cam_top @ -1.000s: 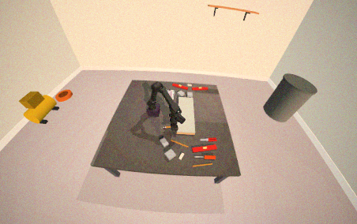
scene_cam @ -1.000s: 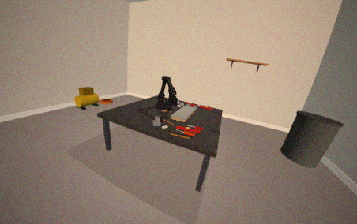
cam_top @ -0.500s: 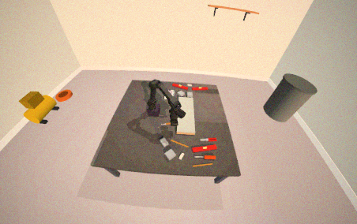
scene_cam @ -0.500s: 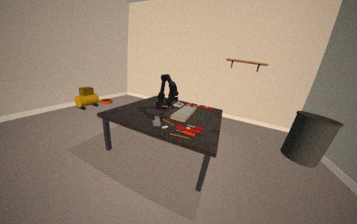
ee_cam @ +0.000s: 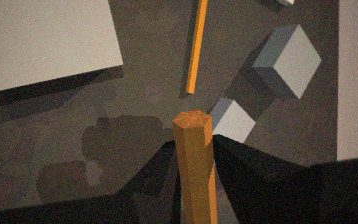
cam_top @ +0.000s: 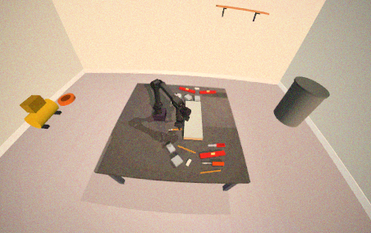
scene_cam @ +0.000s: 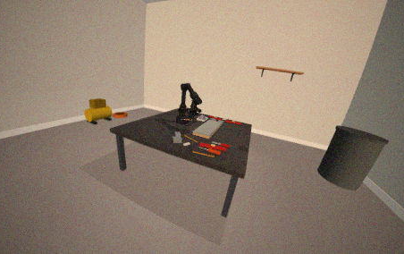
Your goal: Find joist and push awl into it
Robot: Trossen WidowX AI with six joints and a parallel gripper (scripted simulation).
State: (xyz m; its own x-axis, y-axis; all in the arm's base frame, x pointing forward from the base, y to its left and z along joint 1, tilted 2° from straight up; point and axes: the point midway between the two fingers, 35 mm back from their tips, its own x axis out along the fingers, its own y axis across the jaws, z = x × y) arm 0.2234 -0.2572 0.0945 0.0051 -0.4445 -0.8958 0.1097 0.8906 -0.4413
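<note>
My gripper tip is now 6 cm past the awl and 1 cm above it. Round my gripper tip: white tray 59 cm to the left, 13 cm below, 4 cm behind; then stud finder 60 cm to the left, 10 cm below, 4 cm behind.
</note>
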